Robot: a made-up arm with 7 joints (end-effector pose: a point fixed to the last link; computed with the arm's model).
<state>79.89 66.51 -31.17 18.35 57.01 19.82 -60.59</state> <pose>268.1 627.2 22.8 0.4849 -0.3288 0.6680 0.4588</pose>
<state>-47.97 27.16 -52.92 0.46 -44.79 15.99 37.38</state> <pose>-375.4 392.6 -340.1 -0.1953 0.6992 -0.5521 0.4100</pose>
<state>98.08 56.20 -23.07 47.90 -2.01 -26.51 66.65</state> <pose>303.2 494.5 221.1 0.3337 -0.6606 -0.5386 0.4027</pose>
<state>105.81 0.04 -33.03 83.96 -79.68 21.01 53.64</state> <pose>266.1 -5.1 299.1 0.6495 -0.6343 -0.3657 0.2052</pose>
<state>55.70 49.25 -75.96 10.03 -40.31 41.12 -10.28</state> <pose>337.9 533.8 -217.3 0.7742 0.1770 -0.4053 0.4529</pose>
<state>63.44 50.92 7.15 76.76 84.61 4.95 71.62</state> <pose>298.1 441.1 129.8 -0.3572 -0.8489 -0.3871 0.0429</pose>
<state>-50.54 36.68 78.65 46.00 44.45 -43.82 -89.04</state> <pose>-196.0 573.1 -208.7 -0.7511 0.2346 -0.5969 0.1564</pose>
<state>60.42 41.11 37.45 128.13 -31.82 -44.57 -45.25</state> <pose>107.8 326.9 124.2 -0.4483 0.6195 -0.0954 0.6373</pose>
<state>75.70 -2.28 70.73 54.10 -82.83 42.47 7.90</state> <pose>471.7 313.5 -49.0 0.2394 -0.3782 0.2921 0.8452</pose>
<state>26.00 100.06 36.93 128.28 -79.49 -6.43 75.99</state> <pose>81.5 261.4 202.4 0.9094 0.1310 -0.3060 0.2494</pose>
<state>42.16 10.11 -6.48 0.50 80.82 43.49 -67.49</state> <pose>377.3 234.1 -413.4 0.1424 0.2312 0.4310 0.8605</pose>
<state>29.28 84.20 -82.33 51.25 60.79 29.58 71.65</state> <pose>143.9 583.9 -201.6 -0.2549 0.0385 -0.0296 0.9657</pose>
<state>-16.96 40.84 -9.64 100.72 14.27 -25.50 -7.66</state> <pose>173.3 274.0 -289.3 0.0215 -0.7766 -0.1975 0.5979</pose>
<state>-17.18 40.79 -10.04 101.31 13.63 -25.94 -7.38</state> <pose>171.6 270.8 -289.0 0.0152 -0.7787 -0.2048 0.5929</pose>
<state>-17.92 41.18 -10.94 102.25 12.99 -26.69 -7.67</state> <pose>166.8 266.8 -289.2 0.0061 -0.7800 -0.2128 0.5884</pose>
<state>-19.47 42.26 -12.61 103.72 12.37 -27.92 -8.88</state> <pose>157.1 261.6 -290.1 -0.0079 -0.7802 -0.2206 0.5853</pose>
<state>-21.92 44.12 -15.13 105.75 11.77 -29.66 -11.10</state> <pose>141.3 255.3 -291.4 -0.0282 -0.7784 -0.2266 0.5848</pose>
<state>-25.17 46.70 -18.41 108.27 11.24 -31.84 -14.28</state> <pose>119.7 248.4 -292.3 -0.0552 -0.7739 -0.2278 0.5884</pose>
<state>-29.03 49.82 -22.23 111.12 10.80 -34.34 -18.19</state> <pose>93.1 241.8 -291.6 -0.0876 -0.7655 -0.2214 0.5977</pose>
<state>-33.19 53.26 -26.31 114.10 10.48 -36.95 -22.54</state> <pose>63.9 236.3 -288.3 -0.1221 -0.7524 -0.2066 0.6134</pose>
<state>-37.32 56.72 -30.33 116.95 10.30 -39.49 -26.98</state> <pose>34.8 232.4 -282.1 -0.1542 -0.7346 -0.1841 0.6346</pose>
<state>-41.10 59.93 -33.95 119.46 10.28 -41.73 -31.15</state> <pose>8.7 230.3 -273.7 -0.1798 -0.7133 -0.1578 0.6587</pose>
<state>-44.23 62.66 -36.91 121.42 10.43 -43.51 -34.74</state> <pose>-12.0 229.9 -264.9 -0.1965 -0.6914 -0.1324 0.6825</pose>
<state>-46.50 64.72 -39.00 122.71 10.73 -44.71 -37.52</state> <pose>-26.4 230.6 -257.8 -0.2041 -0.6724 -0.1121 0.7026</pose>
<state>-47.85 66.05 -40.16 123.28 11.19 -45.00 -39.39</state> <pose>-34.4 232.2 -253.6 -0.2026 -0.6577 -0.1009 0.7185</pose>
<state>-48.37 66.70 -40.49 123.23 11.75 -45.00 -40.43</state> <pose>-37.1 234.2 -252.7 -0.1966 -0.6502 -0.0955 0.7276</pose>
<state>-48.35 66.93 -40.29 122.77 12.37 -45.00 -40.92</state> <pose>-36.4 236.5 -254.0 -0.1889 -0.6483 -0.0932 0.7317</pose>
